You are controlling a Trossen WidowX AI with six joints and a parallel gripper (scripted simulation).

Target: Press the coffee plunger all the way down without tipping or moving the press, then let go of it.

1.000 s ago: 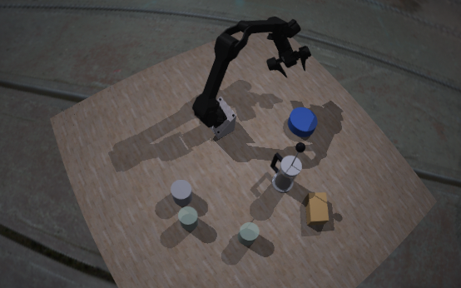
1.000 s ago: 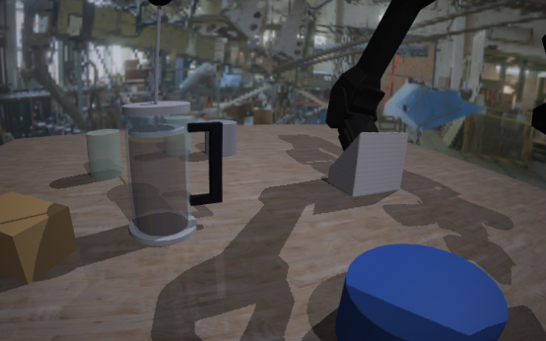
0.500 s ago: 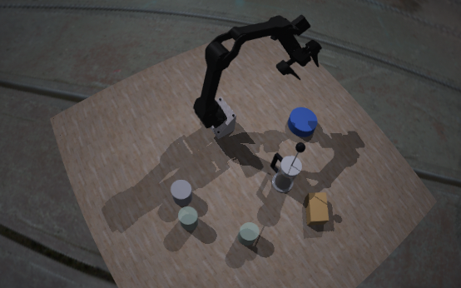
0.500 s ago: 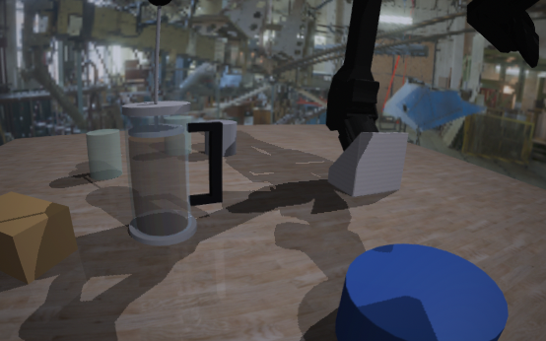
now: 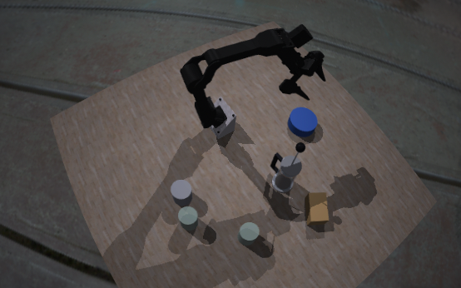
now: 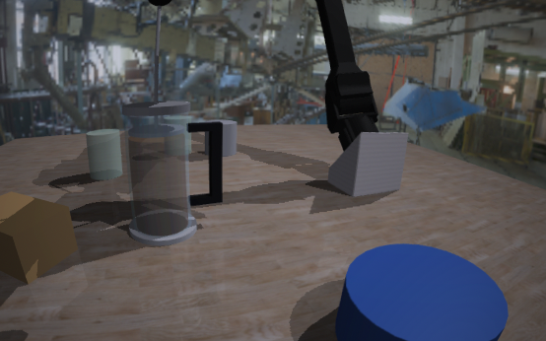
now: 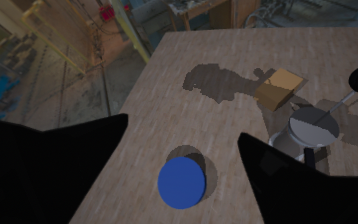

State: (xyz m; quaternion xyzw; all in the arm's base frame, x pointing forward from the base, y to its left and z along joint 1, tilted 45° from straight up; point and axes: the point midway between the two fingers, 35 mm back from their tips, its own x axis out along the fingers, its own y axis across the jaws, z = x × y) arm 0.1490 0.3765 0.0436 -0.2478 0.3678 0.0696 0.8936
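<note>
Right now the coffee press is 19 cm below my gripper tip, 15 cm to the right of it and 11 cm ahead of it. Round my gripper tip: blue round block: 30 cm below, 6 cm to the left, 5 cm behind; brown box: 29 cm below, 29 cm ahead, 10 cm to the right.
</note>
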